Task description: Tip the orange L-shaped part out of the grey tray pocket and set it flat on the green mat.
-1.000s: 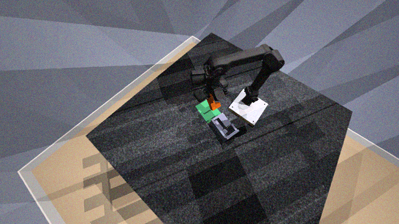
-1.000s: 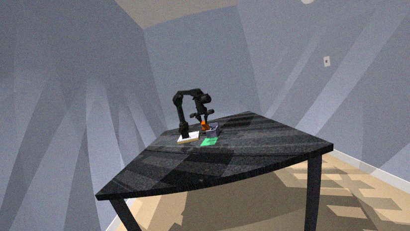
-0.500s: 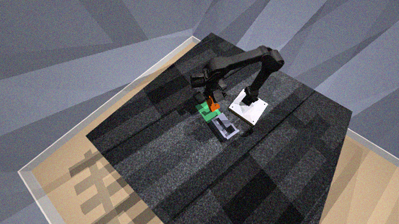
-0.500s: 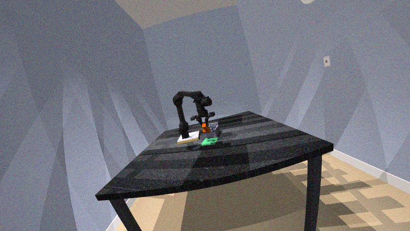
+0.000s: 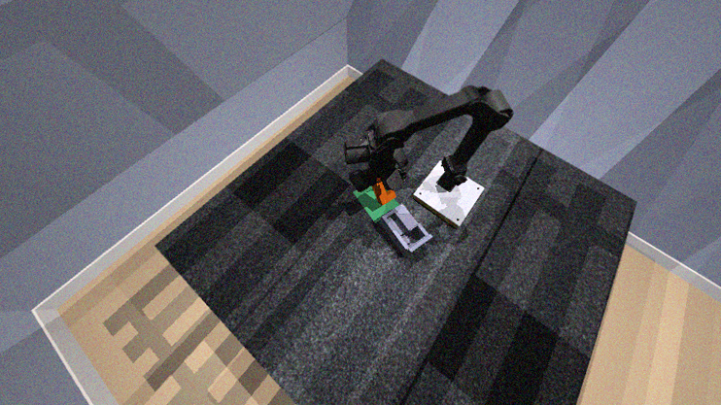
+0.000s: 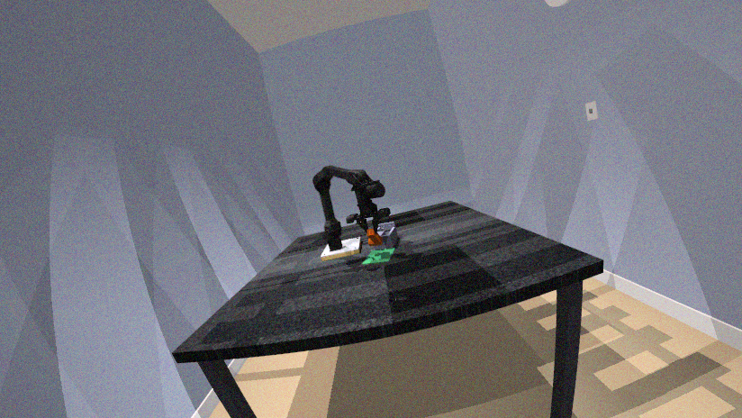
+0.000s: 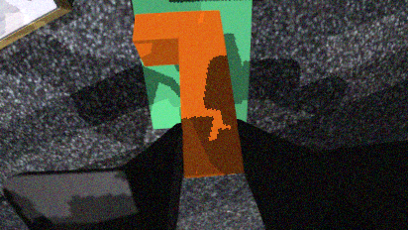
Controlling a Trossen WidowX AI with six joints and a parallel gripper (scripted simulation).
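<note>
Now: gripper tip 20 mm to the right of the green mat and 120 mm above it. From my gripper tip the other things lie so: orange L-shaped part 10 mm behind, 30 mm to the left, 30 mm below.
</note>
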